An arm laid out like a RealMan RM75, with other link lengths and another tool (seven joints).
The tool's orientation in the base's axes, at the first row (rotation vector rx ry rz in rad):
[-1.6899 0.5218 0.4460]
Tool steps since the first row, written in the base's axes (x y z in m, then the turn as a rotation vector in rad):
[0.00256 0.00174 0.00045 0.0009 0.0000 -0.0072]
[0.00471 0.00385 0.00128 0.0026 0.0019 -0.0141]
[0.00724 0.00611 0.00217 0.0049 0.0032 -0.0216]
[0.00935 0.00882 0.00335 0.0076 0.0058 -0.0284]
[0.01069 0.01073 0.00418 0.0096 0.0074 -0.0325]
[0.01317 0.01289 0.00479 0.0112 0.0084 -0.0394]
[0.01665 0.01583 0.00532 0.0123 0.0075 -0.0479]
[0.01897 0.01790 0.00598 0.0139 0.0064 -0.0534]
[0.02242 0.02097 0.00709 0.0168 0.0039 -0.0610]
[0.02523 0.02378 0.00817 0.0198 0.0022 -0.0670]
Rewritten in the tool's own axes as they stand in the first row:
[0.00169 -0.00208 0.00162 0.0048 0.0053 0.0013]
[0.00279 -0.00428 0.00354 0.0099 0.0097 0.0043]
[0.00416 -0.00678 0.00559 0.0158 0.0142 0.0069]
[0.00498 -0.00933 0.00803 0.0216 0.0178 0.0107]
[0.00544 -0.01105 0.00976 0.0254 0.0198 0.0129]
[0.00693 -0.01327 0.01176 0.0305 0.0243 0.0151]
[0.00922 -0.01611 0.01454 0.0362 0.0307 0.0157]
[0.01056 -0.01827 0.01645 0.0407 0.0344 0.0156]
[0.01249 -0.02158 0.01926 0.0476 0.0393 0.0145]
[0.01393 -0.02447 0.02181 0.0536 0.0427 0.0138]

